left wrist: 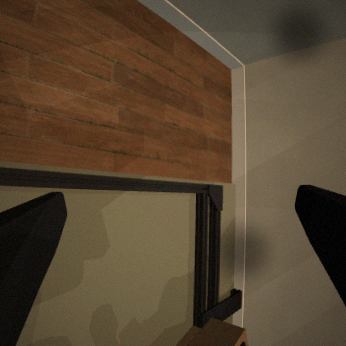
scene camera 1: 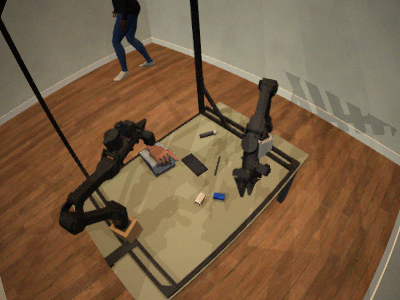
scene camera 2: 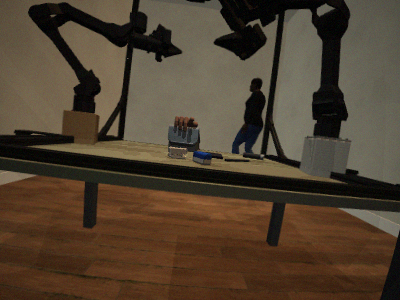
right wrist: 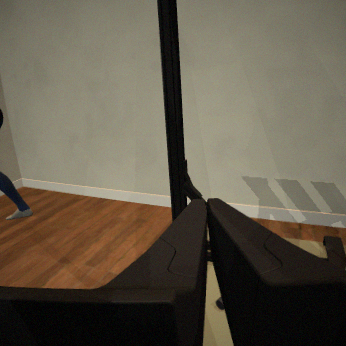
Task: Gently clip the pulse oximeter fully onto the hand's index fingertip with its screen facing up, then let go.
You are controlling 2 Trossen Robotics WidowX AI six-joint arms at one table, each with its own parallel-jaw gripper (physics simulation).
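Places are measured from the left arm's base along level axes (x back, y down, z right), in metres.
Where they show: left gripper, fingertip midpoint: [left wrist: 181, 199] [scene camera 1: 245, 196] [scene camera 2: 200, 19]; right gripper, fingertip midpoint: [scene camera 1: 145, 119] [scene camera 2: 181, 52] [right wrist: 204, 209]; left arm's base, origin of the base link: [scene camera 2: 326, 138]; right arm's base, origin of the base link: [scene camera 1: 122, 224] [scene camera 2: 83, 113].
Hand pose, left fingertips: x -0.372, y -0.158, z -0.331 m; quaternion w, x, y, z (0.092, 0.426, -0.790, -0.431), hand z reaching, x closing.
Things, the pixels of their centre, and the offset from my left fingertips. "spot": a spot on its surface instead.
- blue oximeter, body centre: [scene camera 2: 201, 157] [scene camera 1: 219, 196] dz +0.182, dx -0.004, dy +0.264 m
- blue-grey support, surface spot: [scene camera 1: 150, 165] spot: dz +0.513, dx -0.233, dy +0.220 m
- small white block, body centre: [scene camera 2: 177, 153] [scene camera 1: 200, 199] dz +0.217, dx -0.090, dy +0.265 m
- dark flat slab, body centre: [scene camera 1: 194, 164] dz +0.438, dx -0.007, dy +0.276 m
- thin dark pen, body centre: [scene camera 1: 217, 164] dz +0.368, dx +0.101, dy +0.276 m
- dark cylinder, body centre: [scene camera 2: 253, 156] [scene camera 1: 207, 134] dz +0.596, dx +0.171, dy +0.267 m
The blue oximeter [scene camera 1: 219, 196] [scene camera 2: 202, 158], with a pale lower part, lies on the table, apart from the hand. The brown hand [scene camera 1: 160, 154] [scene camera 2: 184, 122] rests on a blue-grey support [scene camera 1: 150, 165] [scene camera 2: 177, 135], its fingers pointing toward scene camera 2. Its index fingertip is too small to make out well. My left gripper [scene camera 1: 245, 194] [left wrist: 181, 199] is open and empty, high above the table at the right. My right gripper [scene camera 2: 181, 51] [right wrist: 204, 209] is shut with nothing between its fingertips, high above the table near the hand in scene camera 1.
A small white block [scene camera 1: 200, 198] [scene camera 2: 177, 152] lies beside the oximeter. A dark flat slab [scene camera 1: 194, 164], a thin dark pen [scene camera 1: 217, 165] and a dark cylinder [scene camera 1: 207, 134] lie farther back. Black rails [scene camera 1: 230, 243] edge the table, with an upright post [scene camera 1: 197, 60] at the back.
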